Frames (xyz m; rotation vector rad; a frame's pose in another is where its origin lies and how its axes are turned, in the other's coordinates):
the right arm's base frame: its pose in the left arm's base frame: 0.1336 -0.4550 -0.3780 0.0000 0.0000 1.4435
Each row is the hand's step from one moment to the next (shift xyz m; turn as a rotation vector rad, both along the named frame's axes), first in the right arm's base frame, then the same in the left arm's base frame.
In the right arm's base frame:
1: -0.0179 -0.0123 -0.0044 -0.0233 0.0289 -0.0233
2: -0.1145 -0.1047 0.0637 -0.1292 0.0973 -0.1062
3: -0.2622 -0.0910 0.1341 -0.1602 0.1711 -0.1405
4: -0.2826 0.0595 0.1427 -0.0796 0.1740 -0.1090
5: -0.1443 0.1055 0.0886 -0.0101 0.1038 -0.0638
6: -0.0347 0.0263 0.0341 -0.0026 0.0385 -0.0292
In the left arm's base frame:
1: 0.0099 -0.0193 -0.0044 -0.0316 -0.0194 -0.0233
2: 0.0893 -0.1269 0.0637 -0.1129 -0.1158 -0.1062
3: 0.0570 -0.2716 0.1341 -0.1901 -0.1372 -0.1405
4: -0.0949 -0.2728 0.1427 -0.1827 -0.0569 -0.1090
5: -0.1230 -0.1297 0.0886 -0.1042 0.0032 -0.0638
6: -0.0305 -0.0311 0.0341 -0.0385 0.0023 -0.0292

